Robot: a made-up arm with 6 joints. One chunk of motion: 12 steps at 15 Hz.
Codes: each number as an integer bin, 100 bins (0 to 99) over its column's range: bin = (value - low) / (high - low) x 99, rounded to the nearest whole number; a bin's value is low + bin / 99 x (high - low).
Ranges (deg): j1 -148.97..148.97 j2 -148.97..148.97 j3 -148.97..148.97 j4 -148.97..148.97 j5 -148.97..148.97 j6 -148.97..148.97
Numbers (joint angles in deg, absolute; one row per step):
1: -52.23 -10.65 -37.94 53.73 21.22 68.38
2: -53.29 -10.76 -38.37 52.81 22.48 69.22
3: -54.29 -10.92 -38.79 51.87 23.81 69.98
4: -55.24 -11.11 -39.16 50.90 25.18 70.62
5: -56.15 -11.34 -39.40 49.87 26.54 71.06
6: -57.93 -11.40 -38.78 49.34 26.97 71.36
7: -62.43 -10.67 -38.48 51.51 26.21 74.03
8: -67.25 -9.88 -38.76 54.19 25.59 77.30
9: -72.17 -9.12 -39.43 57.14 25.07 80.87
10: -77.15 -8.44 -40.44 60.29 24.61 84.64
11: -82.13 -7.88 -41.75 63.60 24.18 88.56
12: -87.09 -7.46 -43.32 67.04 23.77 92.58
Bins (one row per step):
1: 32 46 37 67 57 72
2: 32 46 37 67 57 73
3: 31 46 37 67 57 73
4: 31 46 36 66 58 73
5: 31 46 36 66 58 73
6: 30 46 37 66 58 73
7: 29 46 37 67 58 74
8: 27 46 37 68 58 75
9: 26 46 36 68 58 76
10: 24 47 36 70 58 78
11: 22 47 36 71 58 79
12: 21 47 35 72 57 80

